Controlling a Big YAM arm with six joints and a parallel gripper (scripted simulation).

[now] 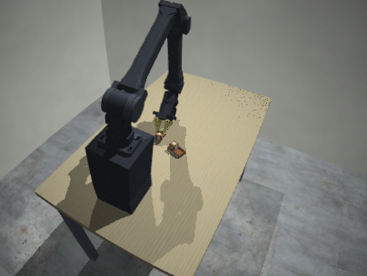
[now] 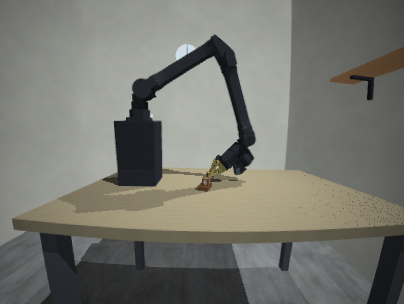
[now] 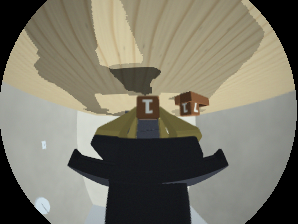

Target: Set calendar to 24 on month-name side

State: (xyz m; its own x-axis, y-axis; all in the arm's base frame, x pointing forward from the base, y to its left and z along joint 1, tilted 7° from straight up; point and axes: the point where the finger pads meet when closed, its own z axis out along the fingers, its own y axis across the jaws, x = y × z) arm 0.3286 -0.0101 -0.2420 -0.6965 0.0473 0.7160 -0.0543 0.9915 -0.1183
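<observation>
Right now the brown tray is 10 cm to the right of my hand, 4 cm behind it and 3 cm below it. Also, from my hand: brown digit cube (1 cm below, 1 cm behind).
</observation>
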